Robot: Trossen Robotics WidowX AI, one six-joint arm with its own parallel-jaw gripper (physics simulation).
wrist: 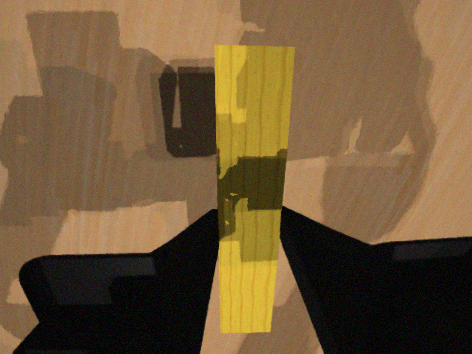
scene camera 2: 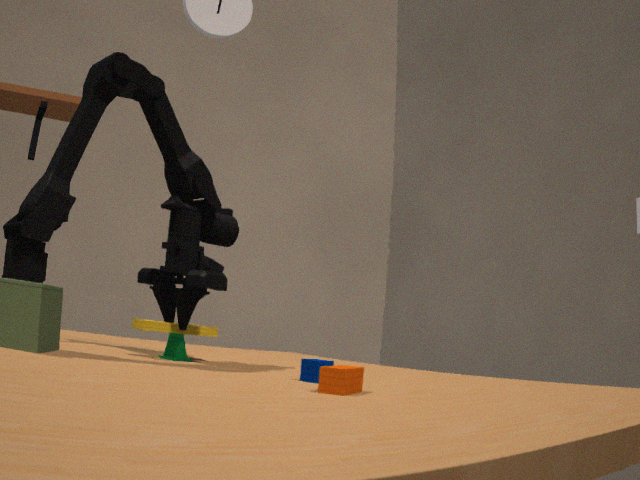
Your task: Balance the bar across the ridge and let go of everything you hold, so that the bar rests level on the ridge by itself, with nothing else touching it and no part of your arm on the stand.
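Places are measured from the arm's base along level axes (x up, y ahead, z left), in metres.
Pixels of known places: gripper, fingertip midpoint: point(wrist: 247, 215) point(scene camera 2: 175, 329); arm's base, link origin: point(scene camera 2: 21, 281).
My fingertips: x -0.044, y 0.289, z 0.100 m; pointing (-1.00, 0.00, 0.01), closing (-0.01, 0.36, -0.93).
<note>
For each thing: its top centre in the pictures, then the offset to it from my fingertips. Level surfaces: height alone.
- yellow bar, top centre: point(wrist: 249, 224) point(scene camera 2: 176, 323) dz +0.000, dx +0.010, dy +0.000 m
- orange block, top centre: point(scene camera 2: 342, 367) dz -0.363, dx -0.020, dy +0.102 m
- blue block, top centre: point(scene camera 2: 317, 359) dz -0.241, dx -0.020, dy +0.139 m
- wooden table, surface height: dx -0.053 m
The yellow bar point(scene camera 2: 201, 330) point(wrist: 255, 135) lies across the top of the green stand point(scene camera 2: 176, 347) in the scene view, with its underside at the ridge; whether they touch is too small to tell. The bar looks near level, its ends sticking out on both sides of the stand. My gripper point(scene camera 2: 176, 325) point(wrist: 247, 215) is shut on the bar, one finger on each side of it near its middle. In the wrist view the bar runs up and down the picture and the stand does not show. The fingertips are above the stand's sloping sides.
An orange block point(scene camera 2: 340, 380) and a blue block point(scene camera 2: 315, 370) stand close together on the wooden table point(scene camera 2: 217, 418), right of the stand. A green-grey box point(scene camera 2: 28, 316) under the arm's base stands at the left. The table's edge curves along the lower right.
</note>
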